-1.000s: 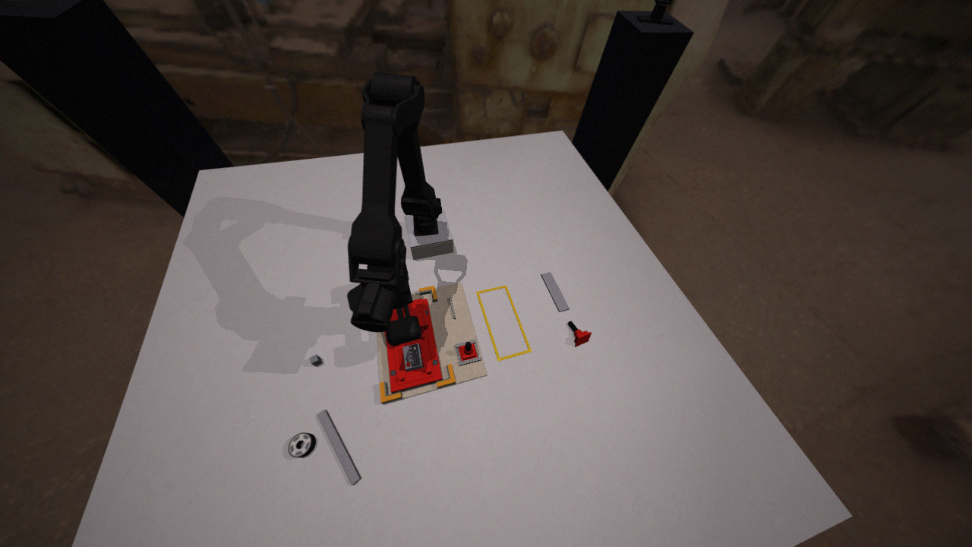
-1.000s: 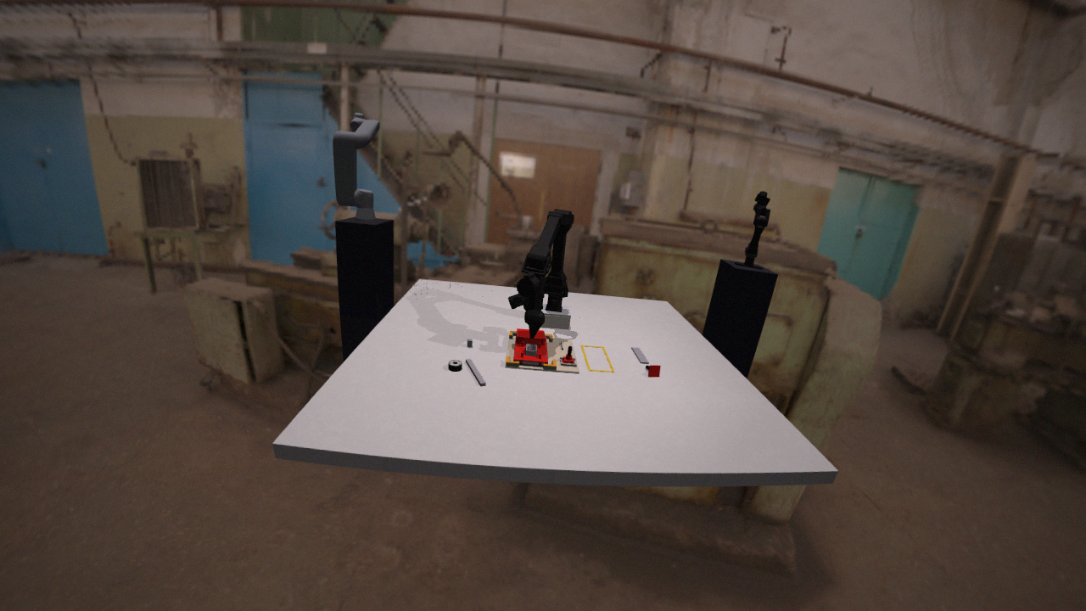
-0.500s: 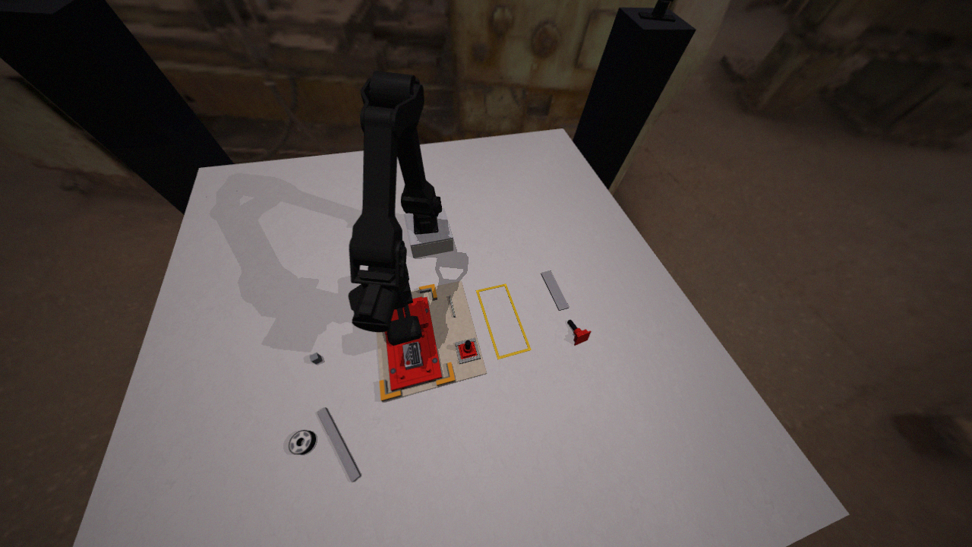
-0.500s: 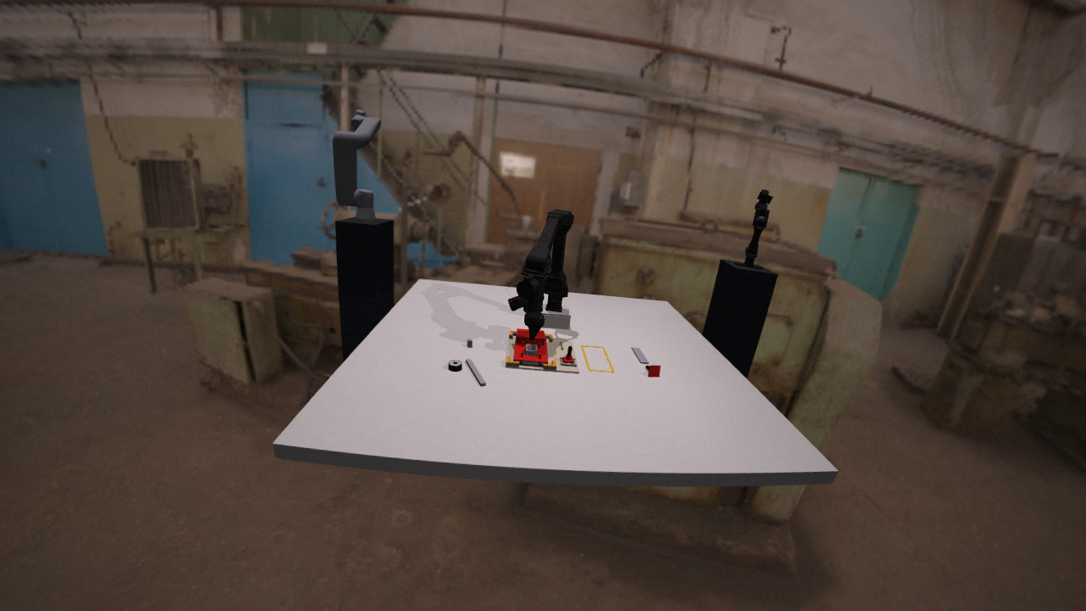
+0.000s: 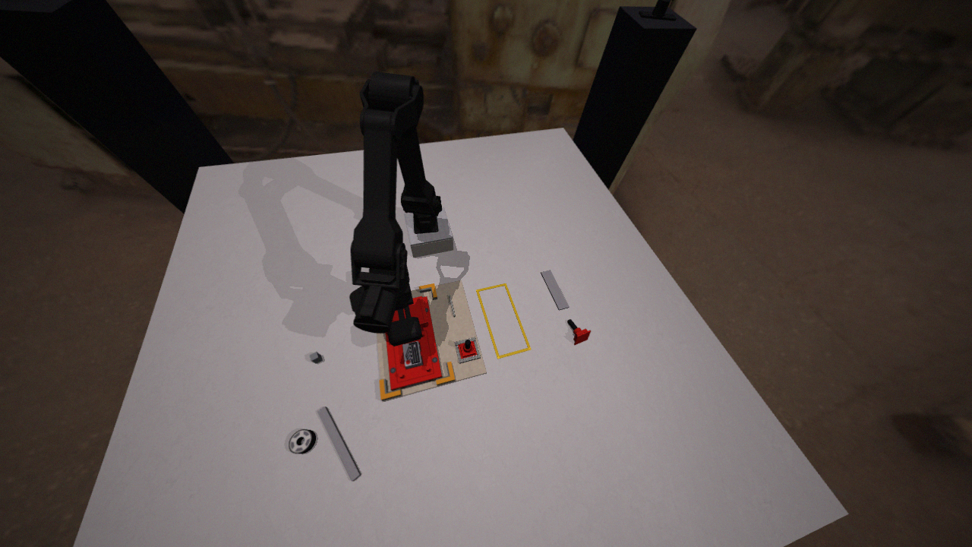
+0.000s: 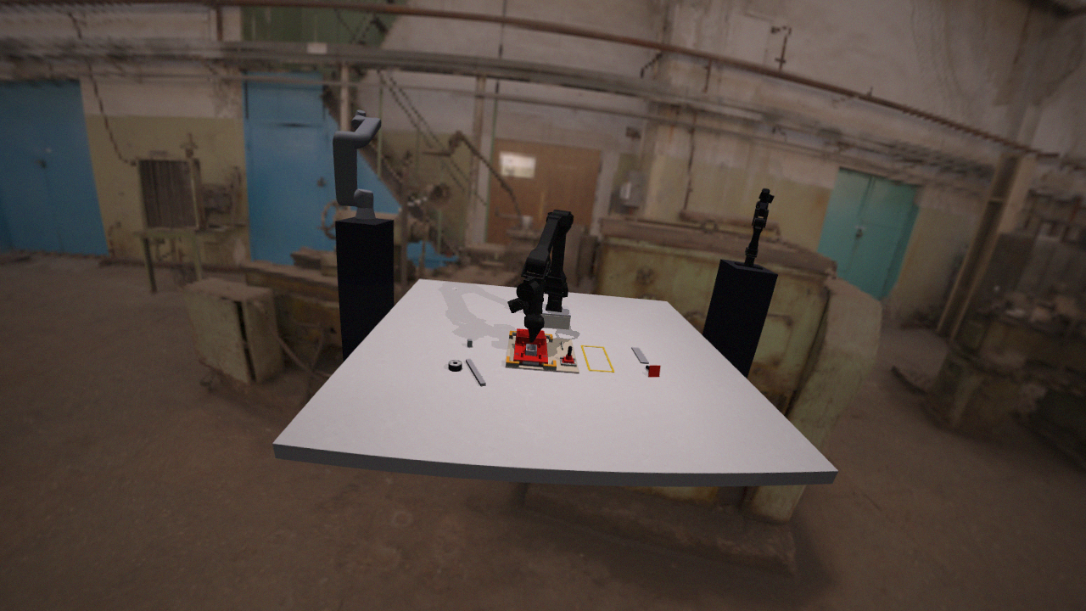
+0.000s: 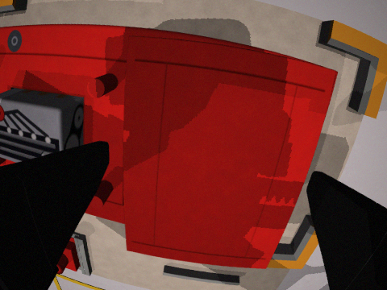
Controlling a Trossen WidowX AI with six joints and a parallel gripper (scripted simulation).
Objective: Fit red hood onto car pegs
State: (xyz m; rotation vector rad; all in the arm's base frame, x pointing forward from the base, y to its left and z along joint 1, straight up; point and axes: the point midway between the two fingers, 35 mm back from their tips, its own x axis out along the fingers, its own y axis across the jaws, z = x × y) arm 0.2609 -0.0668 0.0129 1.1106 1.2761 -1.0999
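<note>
My gripper tip is now 90 mm short of the grey engine block, 20 mm to the right of it and 10 mm above it. The rest, counted from my gripper tip: red hood (right at my gripper tip); then wheel (220 mm ahead, 200 mm to the right, 30 mm below).
</note>
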